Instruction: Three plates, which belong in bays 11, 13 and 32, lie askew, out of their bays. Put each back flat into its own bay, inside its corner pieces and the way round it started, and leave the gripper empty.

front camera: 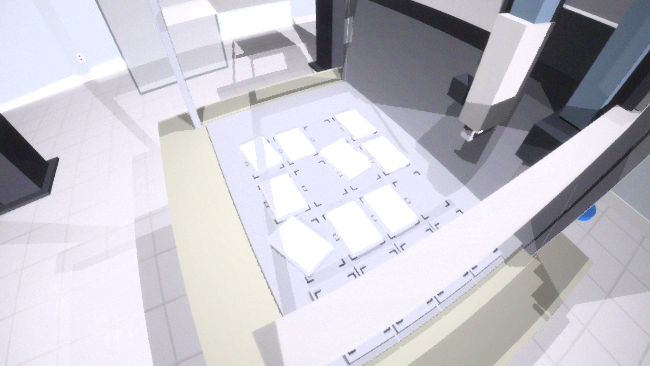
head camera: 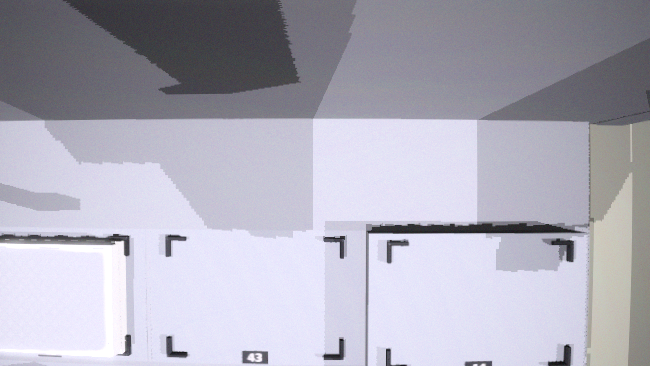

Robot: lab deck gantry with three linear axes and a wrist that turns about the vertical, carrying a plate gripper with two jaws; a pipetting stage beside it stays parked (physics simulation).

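Places are measured from the robot's base along level axes (x left, y back, z up), in centimetres.
Pixels of known places: robot's base at its link origin: (front camera: pixel 241 150).
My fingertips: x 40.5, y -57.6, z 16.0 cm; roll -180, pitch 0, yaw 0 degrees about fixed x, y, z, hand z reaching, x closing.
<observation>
For each thing: its middle in the pictures, then the offset to it from my fingertips. "pt": a spot on its surface instead.
- white plate at the middle of its body: (front camera: pixel 299 243) dx -38.2, dy +20.5, dz -15.2 cm
- bay 43 at a spot on its surface: (head camera: pixel 250 300) pt dx -4.3, dy +18.7, dz -16.0 cm
In the front view, a white plate (front camera: pixel 301 245) lies turned askew at the near left, a second (front camera: pixel 345 158) lies askew in the middle of the deck, and a third (front camera: pixel 261 154) lies somewhat askew at the far left. Their bay numbers are not readable there, and these three do not show in the head view. My gripper (front camera: pixel 472 134) hangs high on its pale column at the right, away from these plates. Its small jaws look apart, with no plate between them. It does not show in the head view.
Several other white plates stand in bays, among them one (front camera: pixel 355 227), one (front camera: pixel 391 209) and one (front camera: pixel 284 196). In the head view a plate (head camera: pixel 55 300) sits left of bay 43 (head camera: pixel 250 300). A pale beam (front camera: pixel 425 215) crosses the front. A dark wall (front camera: pixel 400 75) stands behind the deck.
</observation>
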